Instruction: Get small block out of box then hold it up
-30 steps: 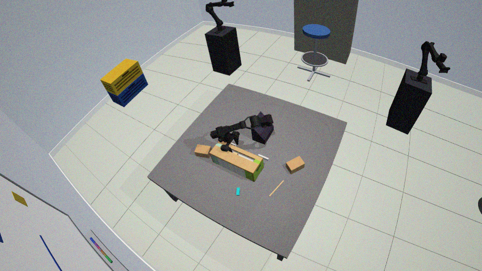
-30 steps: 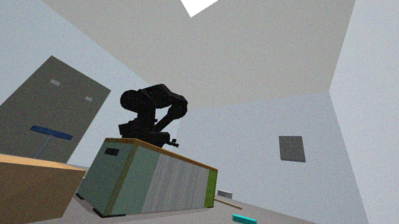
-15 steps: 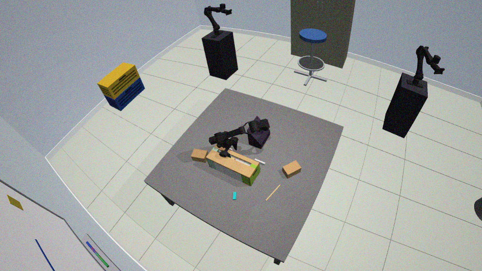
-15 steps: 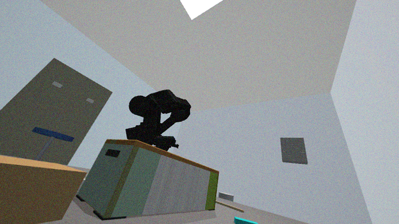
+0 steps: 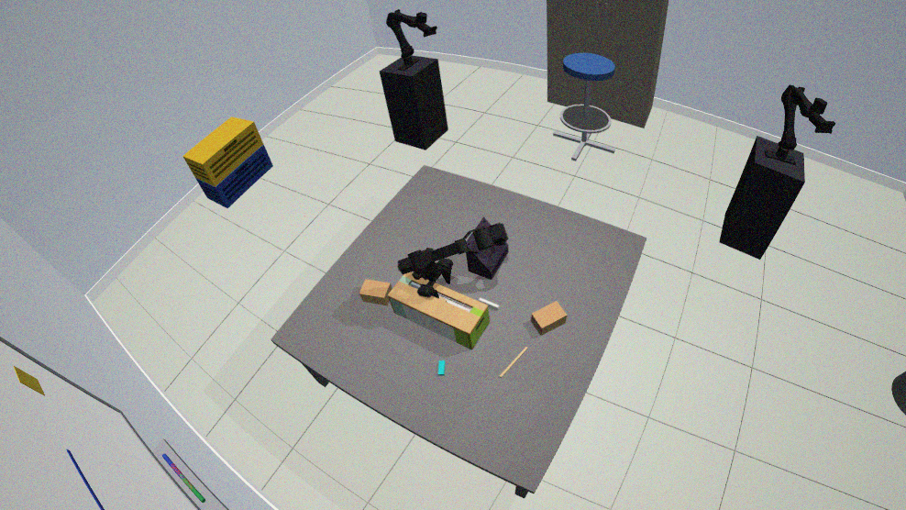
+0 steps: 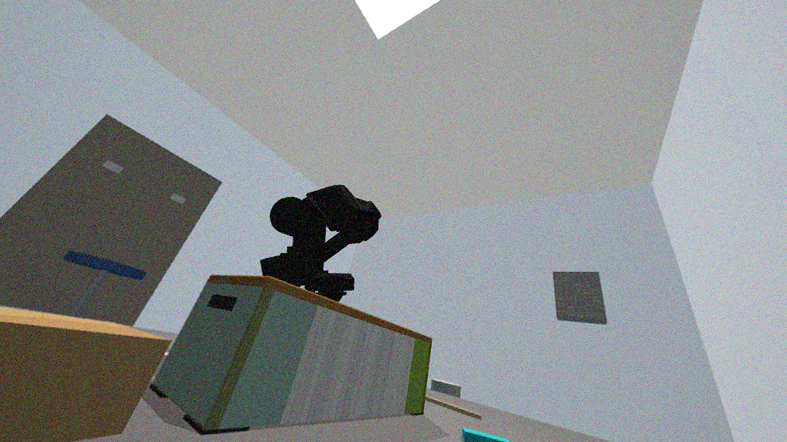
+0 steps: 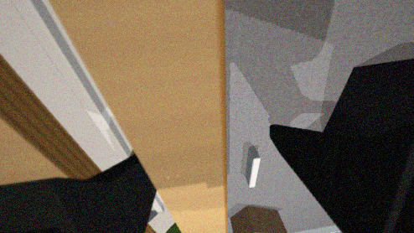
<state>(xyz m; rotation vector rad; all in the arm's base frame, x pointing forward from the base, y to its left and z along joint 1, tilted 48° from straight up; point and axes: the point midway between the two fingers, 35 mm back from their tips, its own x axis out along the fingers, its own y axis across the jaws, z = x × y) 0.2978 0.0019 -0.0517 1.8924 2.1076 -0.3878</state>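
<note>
My gripper tip is now 5 cm short of the tan block and 2 cm to the right of it. Also, from my gripper tip: wooden stick 10 cm ahead, 39 cm to the left, 8 cm below; cyan piece 27 cm ahead, 16 cm to the left, 8 cm below.
</note>
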